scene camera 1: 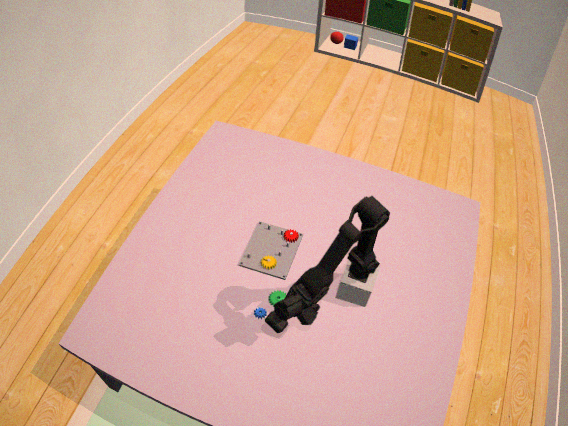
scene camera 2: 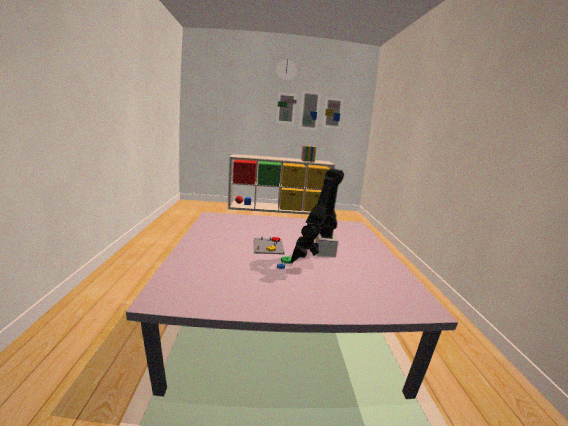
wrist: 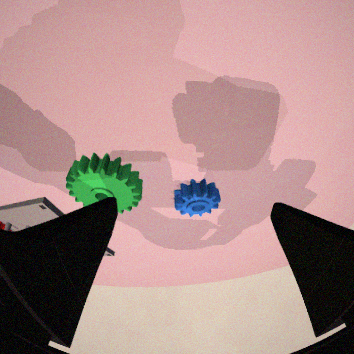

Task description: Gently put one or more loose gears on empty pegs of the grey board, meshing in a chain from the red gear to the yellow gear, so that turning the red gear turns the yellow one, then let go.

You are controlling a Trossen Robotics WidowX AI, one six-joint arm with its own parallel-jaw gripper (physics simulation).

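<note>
The grey board lies on the table with several thin pegs. The red gear is at its far right corner and the yellow gear near its front edge. A larger green gear and a smaller blue gear lie loose on the table in front of the board. My gripper is open and empty. In the wrist view the blue gear shows between the fingertips, beyond them, and the left fingertip slightly overlaps the green gear.
The arm's grey base block stands right of the board. The arm reaches from it over the pink table, its forearm passing to the right of the board. A cube shelf stands beyond the table by the back wall.
</note>
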